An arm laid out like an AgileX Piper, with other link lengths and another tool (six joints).
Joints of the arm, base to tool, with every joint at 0 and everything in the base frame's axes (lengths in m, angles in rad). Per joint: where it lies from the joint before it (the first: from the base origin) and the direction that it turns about. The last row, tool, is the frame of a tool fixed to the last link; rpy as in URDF.
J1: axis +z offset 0 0 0.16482
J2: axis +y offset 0 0 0
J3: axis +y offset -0.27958 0 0.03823
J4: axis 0.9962 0 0.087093 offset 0.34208 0 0.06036
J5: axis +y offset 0 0 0
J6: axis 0.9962 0 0.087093 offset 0.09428 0 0.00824
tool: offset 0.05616 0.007 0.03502 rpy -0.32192 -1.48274 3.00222
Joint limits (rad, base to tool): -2.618..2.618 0..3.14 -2.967..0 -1.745..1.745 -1.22..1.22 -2.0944..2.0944
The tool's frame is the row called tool.
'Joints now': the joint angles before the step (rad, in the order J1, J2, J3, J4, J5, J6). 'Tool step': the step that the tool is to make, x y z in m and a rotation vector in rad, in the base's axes. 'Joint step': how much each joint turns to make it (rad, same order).
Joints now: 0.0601, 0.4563, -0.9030, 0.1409, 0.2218, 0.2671
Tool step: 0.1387, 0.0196, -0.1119, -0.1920, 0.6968, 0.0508
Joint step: 0.0002, 0.3995, -0.1298, -0.0214, 0.4481, -0.1052
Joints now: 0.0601, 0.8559, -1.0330, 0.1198, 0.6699, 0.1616
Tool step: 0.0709, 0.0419, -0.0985, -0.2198, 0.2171, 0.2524
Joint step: 0.0431, 0.2796, -0.0036, 0.1257, 0.0030, -0.3806
